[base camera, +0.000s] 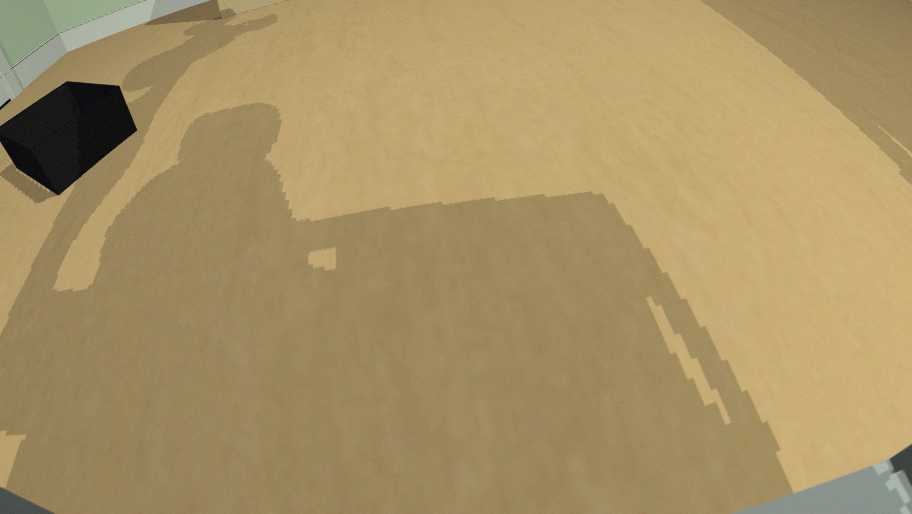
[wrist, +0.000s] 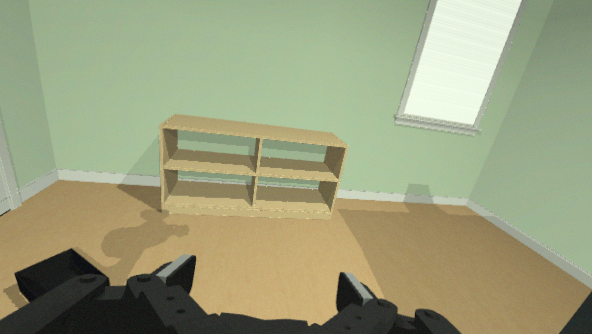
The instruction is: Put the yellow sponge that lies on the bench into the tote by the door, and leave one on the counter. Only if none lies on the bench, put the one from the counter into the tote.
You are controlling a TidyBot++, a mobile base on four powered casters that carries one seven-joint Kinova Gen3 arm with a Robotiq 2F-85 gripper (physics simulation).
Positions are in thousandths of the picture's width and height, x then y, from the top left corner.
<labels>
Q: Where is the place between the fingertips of my gripper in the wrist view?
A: At 452, 840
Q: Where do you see a low wooden shelf unit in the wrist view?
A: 300, 591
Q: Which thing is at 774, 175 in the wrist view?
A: A window.
</labels>
